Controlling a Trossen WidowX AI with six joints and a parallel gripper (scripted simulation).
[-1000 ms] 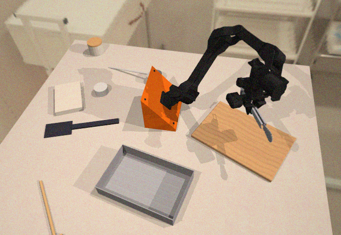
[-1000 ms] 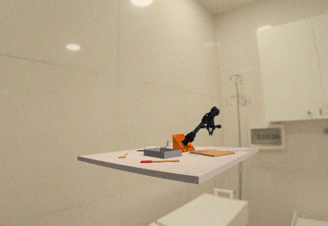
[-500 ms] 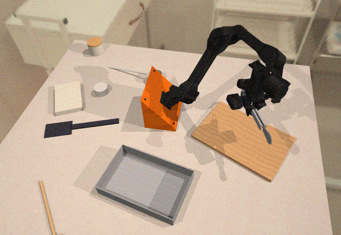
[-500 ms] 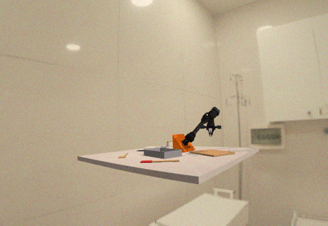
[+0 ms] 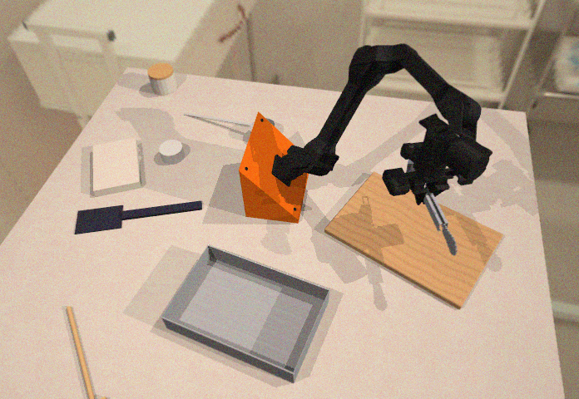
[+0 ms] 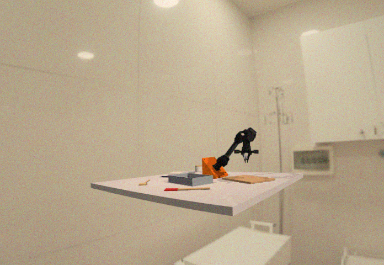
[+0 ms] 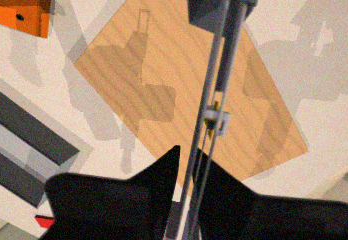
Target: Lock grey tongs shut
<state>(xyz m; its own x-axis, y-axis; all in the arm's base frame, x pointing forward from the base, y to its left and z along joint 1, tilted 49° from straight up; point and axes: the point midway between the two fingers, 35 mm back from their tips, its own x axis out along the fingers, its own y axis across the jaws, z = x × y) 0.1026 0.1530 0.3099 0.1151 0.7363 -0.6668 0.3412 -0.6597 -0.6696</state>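
Now: gripper tip 10 mm past the wooden board and 120 mm above it. From my gripper tip the other things lie so: red-handled tool (550 mm ahead, 200 mm to the right, 130 mm below); then grey roasting tin (250 mm ahead, 360 mm to the right, 100 mm below); then white puck (210 mm behind, 670 mm to the right, 110 mm below).
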